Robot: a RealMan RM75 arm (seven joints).
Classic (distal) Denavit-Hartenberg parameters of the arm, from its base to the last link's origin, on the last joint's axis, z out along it. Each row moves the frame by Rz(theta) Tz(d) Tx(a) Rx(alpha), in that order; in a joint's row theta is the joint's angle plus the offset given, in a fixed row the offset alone. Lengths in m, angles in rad.
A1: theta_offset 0, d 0.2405, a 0, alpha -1.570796
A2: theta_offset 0, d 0, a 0, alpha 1.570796
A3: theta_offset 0, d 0.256, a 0, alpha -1.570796
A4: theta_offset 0, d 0, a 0, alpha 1.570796
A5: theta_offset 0, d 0.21, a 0, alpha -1.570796
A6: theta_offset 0, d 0, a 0, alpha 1.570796
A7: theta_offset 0, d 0.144, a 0, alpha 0
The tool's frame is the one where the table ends.
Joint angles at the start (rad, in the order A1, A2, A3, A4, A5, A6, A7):
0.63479, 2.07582, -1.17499, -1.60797, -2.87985, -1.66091, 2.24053
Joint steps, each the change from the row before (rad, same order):
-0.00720, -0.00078, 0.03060, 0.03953, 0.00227, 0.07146, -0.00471
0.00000, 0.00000, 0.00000, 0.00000, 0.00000, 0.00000, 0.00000
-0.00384, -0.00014, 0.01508, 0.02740, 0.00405, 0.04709, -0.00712
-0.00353, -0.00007, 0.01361, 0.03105, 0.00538, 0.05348, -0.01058
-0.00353, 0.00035, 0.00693, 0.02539, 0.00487, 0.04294, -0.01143
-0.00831, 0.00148, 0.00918, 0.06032, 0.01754, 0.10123, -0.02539
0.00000, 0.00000, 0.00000, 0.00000, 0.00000, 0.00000, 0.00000
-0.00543, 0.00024, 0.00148, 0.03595, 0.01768, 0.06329, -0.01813
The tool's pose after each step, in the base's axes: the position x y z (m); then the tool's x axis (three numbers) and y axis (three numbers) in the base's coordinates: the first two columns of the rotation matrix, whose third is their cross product. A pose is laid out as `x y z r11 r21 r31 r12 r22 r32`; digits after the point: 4 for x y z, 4 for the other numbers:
0.1806 0.3830 0.0944 0.8236 -0.4867 0.2912 -0.1868 -0.7175 -0.6710
0.1806 0.3830 0.0944 0.8236 -0.4867 0.2912 -0.1868 -0.7175 -0.6710
0.1864 0.3880 0.0951 0.8287 -0.4909 0.2688 -0.1926 -0.7010 -0.6866
0.1923 0.3934 0.0952 0.8354 -0.4909 0.2475 -0.1945 -0.6850 -0.7021
0.1970 0.3973 0.0944 0.8410 -0.4872 0.2352 -0.1922 -0.6755 -0.7118
0.2070 0.4058 0.0905 0.8555 -0.4745 0.2073 -0.1869 -0.6563 -0.7310
0.2070 0.4058 0.0905 0.8555 -0.4745 0.2073 -0.1869 -0.6563 -0.7310
0.2121 0.4107 0.0874 0.8668 -0.4611 0.1901 -0.1814 -0.6466 -0.7410

